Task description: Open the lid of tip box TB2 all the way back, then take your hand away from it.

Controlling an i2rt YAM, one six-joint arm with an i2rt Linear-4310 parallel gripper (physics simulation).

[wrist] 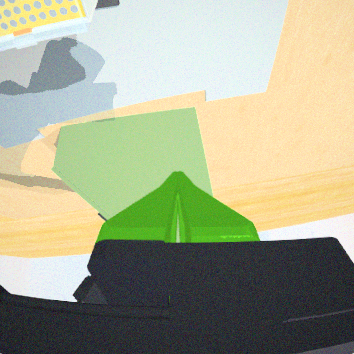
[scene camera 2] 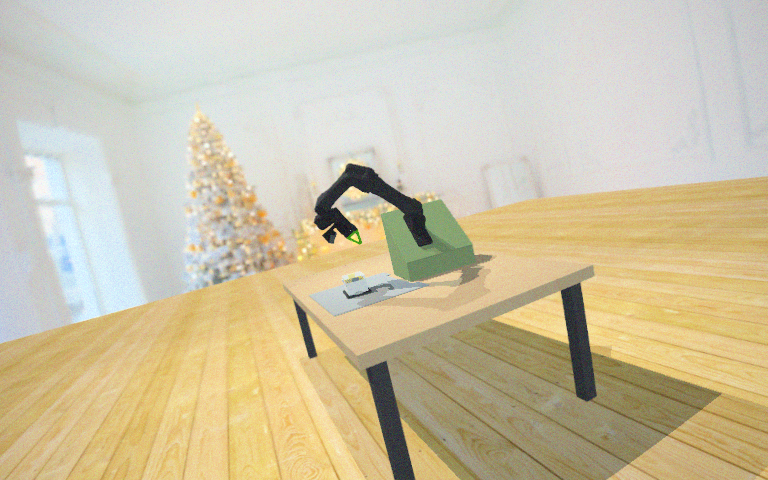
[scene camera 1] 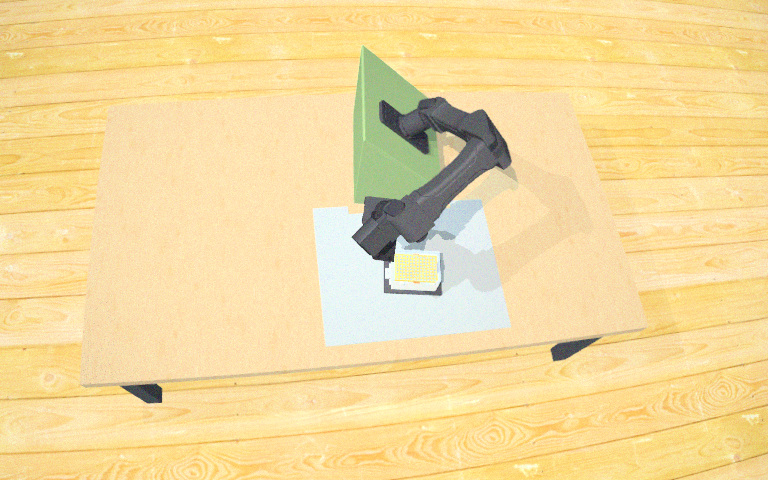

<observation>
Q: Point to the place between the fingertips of the gripper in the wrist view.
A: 177, 179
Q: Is the gripper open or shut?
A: Shut.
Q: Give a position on a yellow dotted lid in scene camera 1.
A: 415, 266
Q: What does the gripper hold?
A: Nothing.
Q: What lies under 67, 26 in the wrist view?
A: A yellow dotted lid.
</observation>
